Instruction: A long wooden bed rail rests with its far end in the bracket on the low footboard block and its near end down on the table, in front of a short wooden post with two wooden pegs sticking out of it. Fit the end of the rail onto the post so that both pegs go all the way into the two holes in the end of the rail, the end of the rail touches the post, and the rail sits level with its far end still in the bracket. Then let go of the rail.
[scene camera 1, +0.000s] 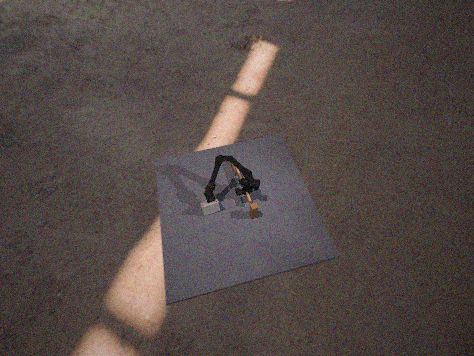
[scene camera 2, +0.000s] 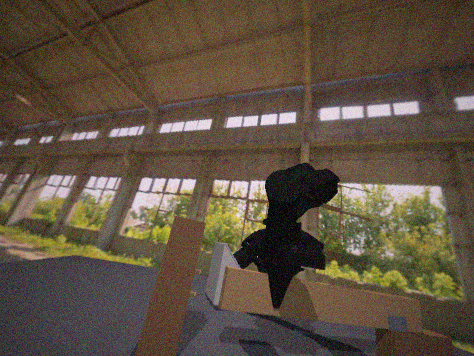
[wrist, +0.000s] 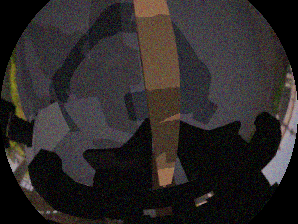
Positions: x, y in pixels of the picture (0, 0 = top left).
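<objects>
My gripper (scene camera 2: 272, 305) is 40 cm from the lens, and there's a wooden rail (scene camera 2: 247, 291) that's 37 cm from the lens.
</objects>
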